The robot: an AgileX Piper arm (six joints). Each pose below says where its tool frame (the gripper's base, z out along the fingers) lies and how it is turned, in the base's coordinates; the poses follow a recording.
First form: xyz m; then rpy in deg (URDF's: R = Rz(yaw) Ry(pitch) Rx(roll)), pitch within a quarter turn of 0, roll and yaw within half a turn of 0.
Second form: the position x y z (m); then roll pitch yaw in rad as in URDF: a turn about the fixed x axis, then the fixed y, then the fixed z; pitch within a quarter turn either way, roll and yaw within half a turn. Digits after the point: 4 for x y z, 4 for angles.
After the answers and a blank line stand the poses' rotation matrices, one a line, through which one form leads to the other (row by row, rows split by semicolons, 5 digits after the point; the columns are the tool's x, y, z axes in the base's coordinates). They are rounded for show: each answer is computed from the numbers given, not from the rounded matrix.
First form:
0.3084, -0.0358, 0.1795, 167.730, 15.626, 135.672
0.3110, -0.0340, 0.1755, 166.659, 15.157, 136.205
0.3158, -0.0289, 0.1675, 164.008, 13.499, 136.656
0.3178, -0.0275, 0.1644, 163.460, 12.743, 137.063
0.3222, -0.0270, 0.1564, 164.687, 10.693, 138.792
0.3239, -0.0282, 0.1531, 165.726, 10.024, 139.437
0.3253, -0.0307, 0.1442, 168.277, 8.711, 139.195
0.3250, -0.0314, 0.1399, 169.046, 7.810, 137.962
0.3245, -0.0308, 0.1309, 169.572, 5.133, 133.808
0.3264, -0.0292, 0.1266, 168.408, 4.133, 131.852
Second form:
0.3084, -0.0358, 0.1795, 2.9274, 0.2727, 2.3679
0.3110, -0.0340, 0.1755, 2.9087, 0.2645, 2.3772
0.3158, -0.0289, 0.1675, 2.8625, 0.2356, 2.3851
0.3178, -0.0275, 0.1644, 2.8529, 0.2224, 2.3922
0.3222, -0.0270, 0.1564, 2.8743, 0.1866, 2.4224
0.3239, -0.0282, 0.1531, 2.8925, 0.1750, 2.4336
0.3253, -0.0307, 0.1442, 2.9370, 0.1520, 2.4294
0.3250, -0.0314, 0.1399, 2.9504, 0.1363, 2.4079
0.3245, -0.0308, 0.1309, 2.9596, 0.0896, 2.3354
0.3264, -0.0292, 0.1266, 2.9393, 0.0721, 2.3013

-0.68891 0.64185 0.33678; 0.67294 0.73901 -0.03189; -0.26936 0.20466 -0.94104
-0.69671 0.62985 0.34333; 0.66800 0.74410 -0.00951; -0.26146 0.22272 -0.93917
-0.70715 0.61305 0.35229; 0.66742 0.74324 0.04634; -0.23343 0.26789 -0.93474
-0.71407 0.60703 0.34873; 0.66442 0.74459 0.06438; -0.22058 0.27767 -0.93501
-0.73926 0.59854 0.30862; 0.64735 0.75790 0.08079; -0.18555 0.25951 -0.94775
-0.74809 0.59760 0.28848; 0.64036 0.76415 0.07761; -0.17406 0.24280 -0.95433
-0.74821 0.61656 0.24502; 0.64595 0.76126 0.05689; -0.15145 0.20084 -0.96785
-0.73581 0.63825 0.22633; 0.66341 0.74646 0.05179; -0.13589 0.18826 -0.97267
-0.68947 0.69853 0.19153; 0.71877 0.69250 0.06180; -0.08947 0.18027 -0.97954
-0.66547 0.72002 0.19678; 0.74293 0.66439 0.08148; -0.07207 0.20042 -0.97706

